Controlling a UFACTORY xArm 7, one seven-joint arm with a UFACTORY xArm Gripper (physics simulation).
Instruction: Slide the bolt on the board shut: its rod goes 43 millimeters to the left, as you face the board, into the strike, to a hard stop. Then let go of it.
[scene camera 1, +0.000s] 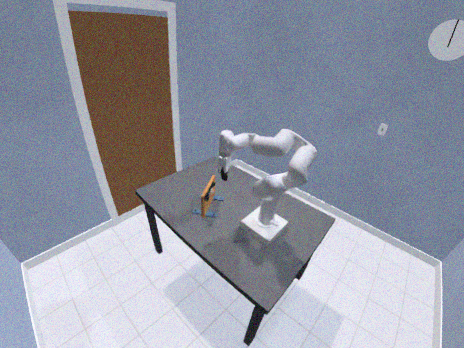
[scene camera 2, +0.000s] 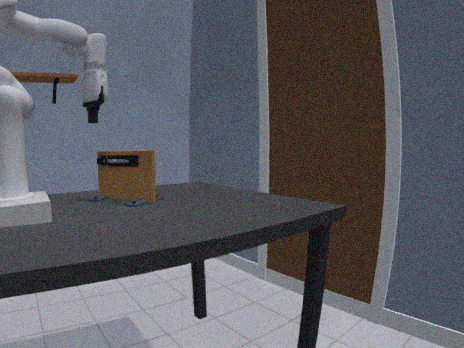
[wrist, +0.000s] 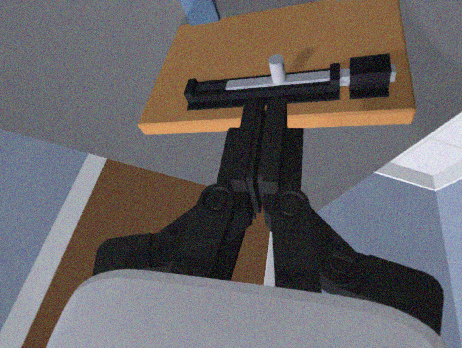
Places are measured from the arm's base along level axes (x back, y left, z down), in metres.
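Pixels of known places: gripper, fingertip midpoint: (scene camera 1: 224, 179) (scene camera 2: 93, 123) (wrist: 269, 119); arm's base, link origin: (scene camera 1: 264, 220) (scene camera 2: 13, 199).
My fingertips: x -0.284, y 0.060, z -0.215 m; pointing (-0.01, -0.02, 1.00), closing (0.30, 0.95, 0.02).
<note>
For each thing: its top centre in the pictures, then the offset to it from my fingertips. "spot": a spot on its surface instead. Level surfaces: height alone.
- upright orange board, top centre: (wrist: 256, 125) (scene camera 2: 123, 150) (scene camera 1: 208, 185) dx -0.122, dy +0.005, dz +0.094 m
- black bolt housing, surface spot: (wrist: 215, 98) (scene camera 2: 130, 157) spot: dx -0.125, dy -0.039, dz +0.119 m
- light grey rod, top centre: (wrist: 303, 85) dx -0.090, dy +0.038, dz +0.124 m
- black strike, surface spot: (wrist: 370, 75) spot: dx -0.060, dy +0.083, dz +0.119 m
- white knob, top centre: (wrist: 276, 74) dx -0.083, dy +0.012, dz +0.123 m
- dark table, surface height: dz +0.268 m
The upright orange board (scene camera 1: 204, 206) (scene camera 2: 127, 182) (wrist: 225, 50) carries a black bolt housing (scene camera 2: 134, 160) (wrist: 215, 98) near its top edge. The light grey rod (wrist: 312, 77) lies in the housing. Its end passes through the black strike (wrist: 370, 75) and shows a little beyond the strike's far side in the wrist view. The white knob (wrist: 276, 68) stands up from the rod, around the middle of the housing. My gripper (scene camera 1: 224, 178) (scene camera 2: 93, 122) (wrist: 269, 119) is shut and empty, above the board and apart from the knob. Whether the rod is against its stop cannot be told.
The board stands on blue feet (scene camera 1: 207, 215) (scene camera 2: 137, 203) (wrist: 201, 11) on the dark table (scene camera 1: 175, 200) (scene camera 2: 225, 210). The arm's white base (scene camera 1: 265, 230) (scene camera 2: 30, 212) stands on the same table. A brown door (scene camera 1: 125, 100) (scene camera 2: 325, 125) is in the wall behind.
</note>
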